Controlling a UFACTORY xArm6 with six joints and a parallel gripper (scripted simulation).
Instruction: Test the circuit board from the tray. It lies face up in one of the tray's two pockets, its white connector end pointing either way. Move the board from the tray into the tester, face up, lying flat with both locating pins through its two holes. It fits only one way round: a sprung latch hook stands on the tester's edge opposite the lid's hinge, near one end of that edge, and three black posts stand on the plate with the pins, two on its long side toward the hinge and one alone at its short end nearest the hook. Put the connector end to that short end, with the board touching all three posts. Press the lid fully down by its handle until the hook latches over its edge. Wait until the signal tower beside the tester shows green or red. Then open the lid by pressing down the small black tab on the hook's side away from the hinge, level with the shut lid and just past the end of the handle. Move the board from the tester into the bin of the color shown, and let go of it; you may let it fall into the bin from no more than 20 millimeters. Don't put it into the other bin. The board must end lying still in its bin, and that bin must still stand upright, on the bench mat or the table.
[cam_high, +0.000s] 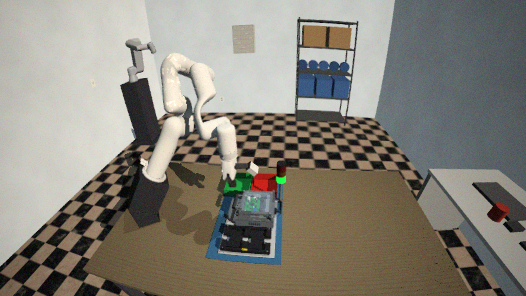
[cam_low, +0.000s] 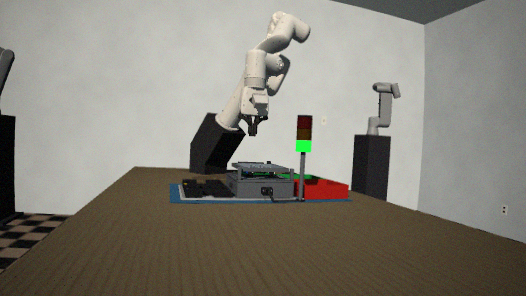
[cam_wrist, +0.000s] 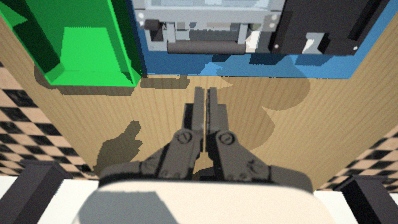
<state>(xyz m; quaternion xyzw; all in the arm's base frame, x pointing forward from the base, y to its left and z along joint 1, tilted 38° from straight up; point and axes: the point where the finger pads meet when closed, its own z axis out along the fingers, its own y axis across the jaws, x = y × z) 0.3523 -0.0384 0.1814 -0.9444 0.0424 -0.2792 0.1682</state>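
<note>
Right now my hand is 120 mm above the black latch hook, 60 mm to the right of it and 20 mm short of it. Round my hand: tester plate: 140 mm below, 90 mm ahead, 10 mm to the left; green circuit board: 140 mm below, 80 mm ahead; tester lid: 120 mm below, 90 mm ahead.
</note>
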